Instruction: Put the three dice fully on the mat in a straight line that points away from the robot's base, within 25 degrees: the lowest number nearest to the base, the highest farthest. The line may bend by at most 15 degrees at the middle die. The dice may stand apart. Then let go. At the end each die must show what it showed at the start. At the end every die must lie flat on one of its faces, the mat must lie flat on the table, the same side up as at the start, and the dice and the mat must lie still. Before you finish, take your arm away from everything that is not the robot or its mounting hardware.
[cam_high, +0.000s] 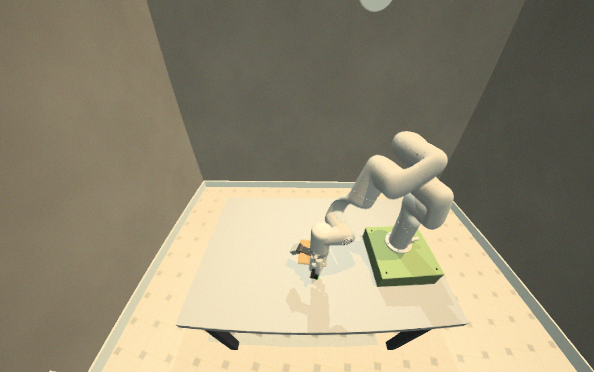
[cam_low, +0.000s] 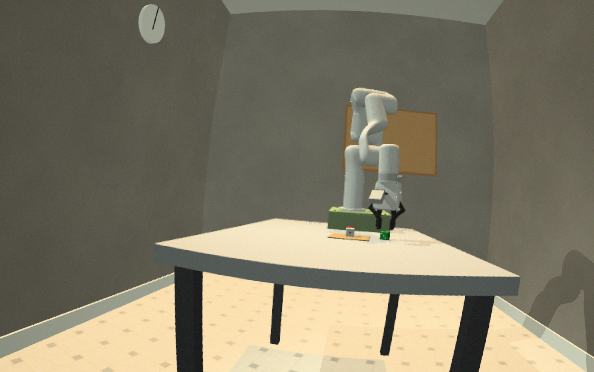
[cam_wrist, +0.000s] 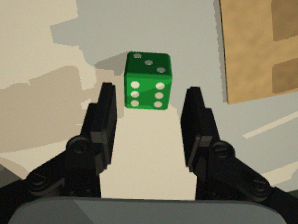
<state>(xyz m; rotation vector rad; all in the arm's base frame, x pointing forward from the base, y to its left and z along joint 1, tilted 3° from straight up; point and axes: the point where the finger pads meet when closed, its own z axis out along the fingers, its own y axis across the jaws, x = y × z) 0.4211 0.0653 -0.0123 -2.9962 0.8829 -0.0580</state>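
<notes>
The green die lies 4 cm below my hand. From my hand the other things lie so: red die: 6 cm behind, 12 cm to the right, 4 cm below; then white die: 1 cm behind, 13 cm to the right, 4 cm below; then mat: 1 cm behind, 13 cm to the right, 5 cm below.
</notes>
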